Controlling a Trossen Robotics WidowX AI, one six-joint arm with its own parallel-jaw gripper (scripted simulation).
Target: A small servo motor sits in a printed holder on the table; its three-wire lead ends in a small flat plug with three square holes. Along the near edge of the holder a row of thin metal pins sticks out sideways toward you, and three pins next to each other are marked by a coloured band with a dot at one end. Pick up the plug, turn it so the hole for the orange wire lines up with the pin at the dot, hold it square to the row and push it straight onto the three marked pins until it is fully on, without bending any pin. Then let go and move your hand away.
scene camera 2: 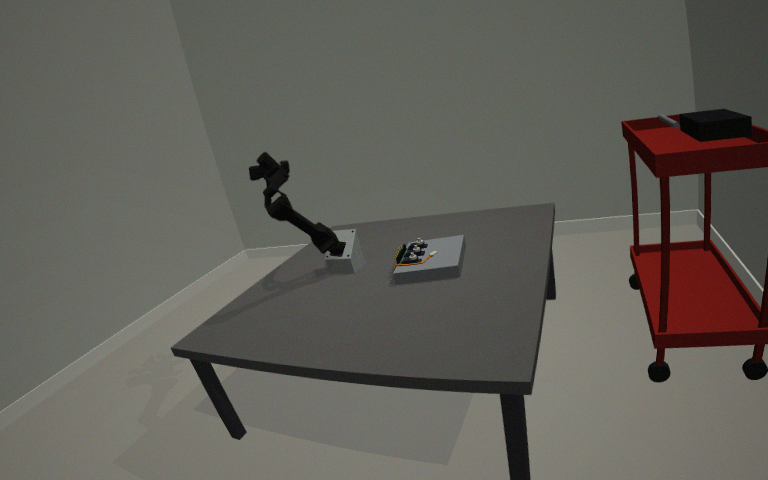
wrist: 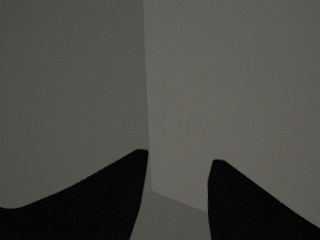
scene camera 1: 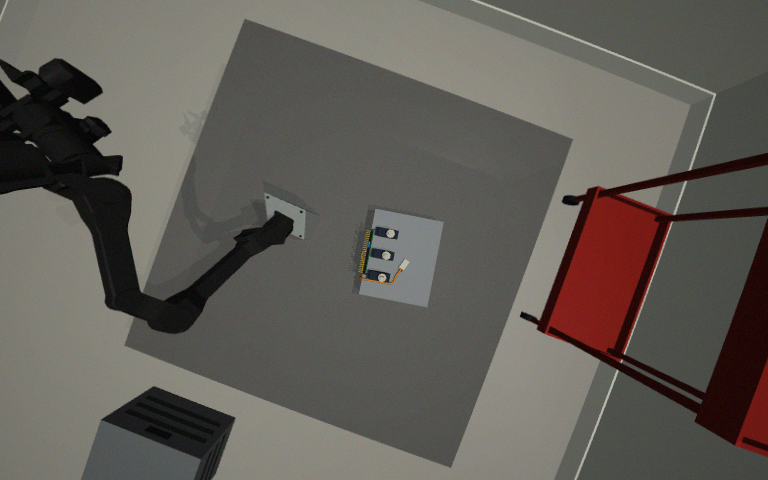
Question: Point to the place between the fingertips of the gripper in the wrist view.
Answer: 179, 166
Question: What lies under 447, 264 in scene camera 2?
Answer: A grey printed holder.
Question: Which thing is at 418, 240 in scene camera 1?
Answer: A grey printed holder.
